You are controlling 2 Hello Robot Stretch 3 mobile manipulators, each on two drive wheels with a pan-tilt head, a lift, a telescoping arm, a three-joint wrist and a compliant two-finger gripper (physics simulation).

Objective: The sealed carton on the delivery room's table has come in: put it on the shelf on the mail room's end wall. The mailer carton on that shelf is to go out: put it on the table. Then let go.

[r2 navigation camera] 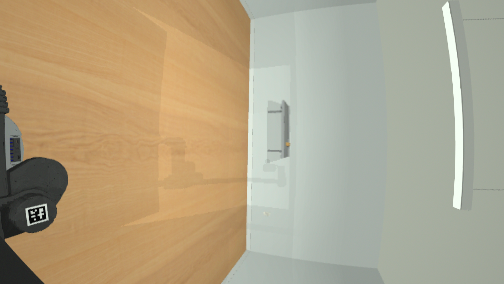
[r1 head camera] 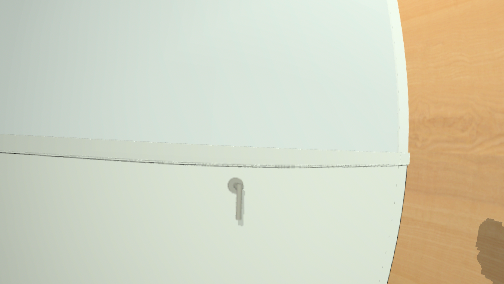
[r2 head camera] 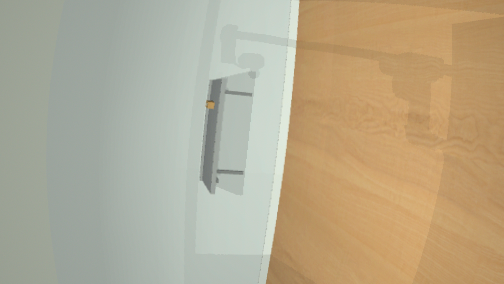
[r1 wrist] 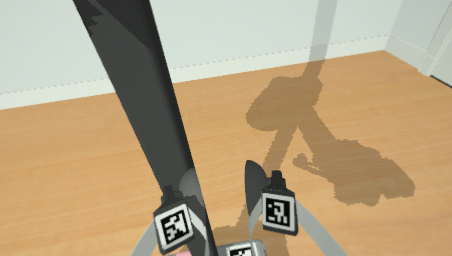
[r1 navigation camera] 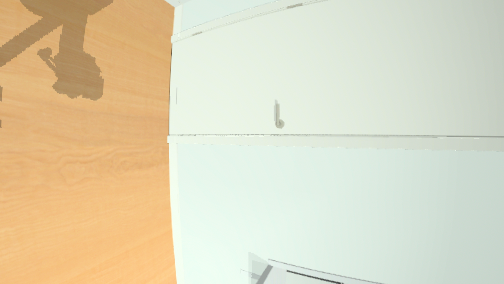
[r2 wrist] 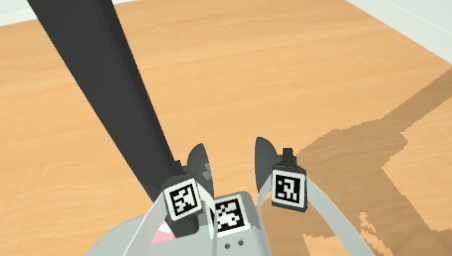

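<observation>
The wall shelf (r2 head camera: 212, 150) (r2 navigation camera: 286, 125) is a grey board on two brackets, across the floor from r2. A small orange-brown carton (r2 head camera: 210, 105) (r2 navigation camera: 287, 144) stands on it, nearer one end; it is too small to make out details. The r1 gripper (r1 wrist: 223, 184) is open, with bare floor showing between its fingers, above the floor near a wall. The r2 gripper (r2 wrist: 233, 162) is open and holds nothing, above the floor and well away from the shelf. The delivery room's table and the sealed carton do not show in these views.
A closed white door (r1 head camera: 150, 225) (r1 navigation camera: 375, 75) with a lever handle (r1 head camera: 239, 202) (r1 navigation camera: 277, 115) is in the wall beside r1. A dark mast (r1 wrist: 135, 90) (r2 wrist: 95, 75) stands beside each gripper. A ceiling light (r2 navigation camera: 456, 105) hangs in r2's room. Robot shadows fall on floor and walls.
</observation>
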